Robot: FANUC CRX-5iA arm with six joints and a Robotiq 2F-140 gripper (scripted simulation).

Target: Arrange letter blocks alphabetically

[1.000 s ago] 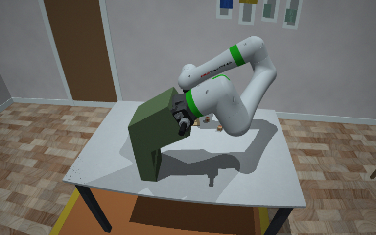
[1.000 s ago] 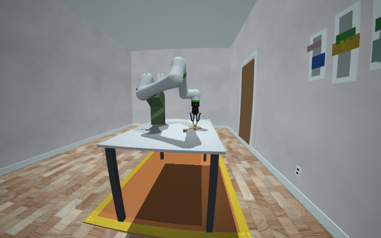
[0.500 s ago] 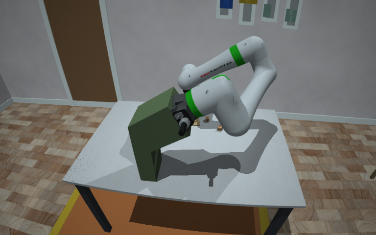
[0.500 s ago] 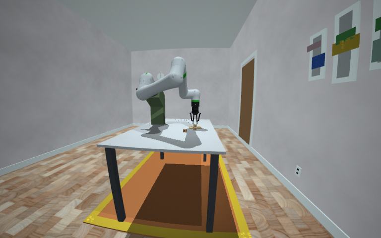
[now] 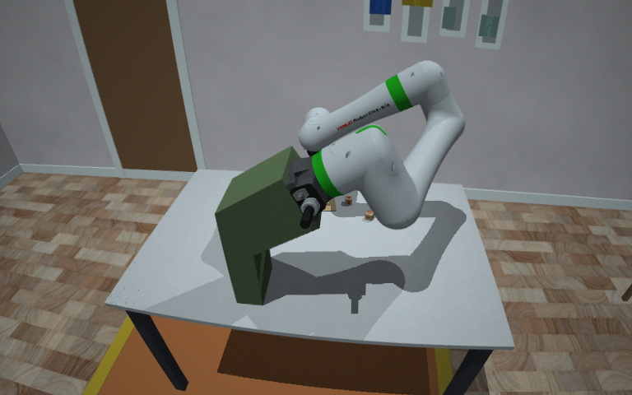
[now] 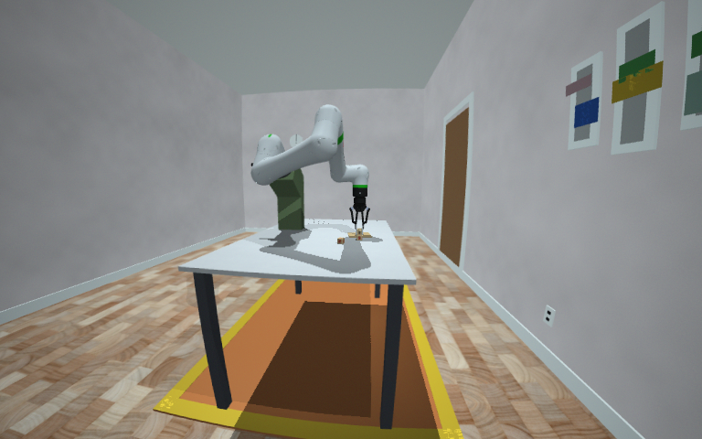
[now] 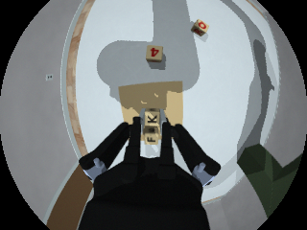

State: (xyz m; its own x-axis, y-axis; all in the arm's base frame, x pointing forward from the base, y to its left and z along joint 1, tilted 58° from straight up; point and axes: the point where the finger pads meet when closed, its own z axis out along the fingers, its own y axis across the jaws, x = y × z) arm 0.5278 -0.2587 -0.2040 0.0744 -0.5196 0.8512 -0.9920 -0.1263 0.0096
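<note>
Right now my hand is 40 mm above the tan mat.
</note>
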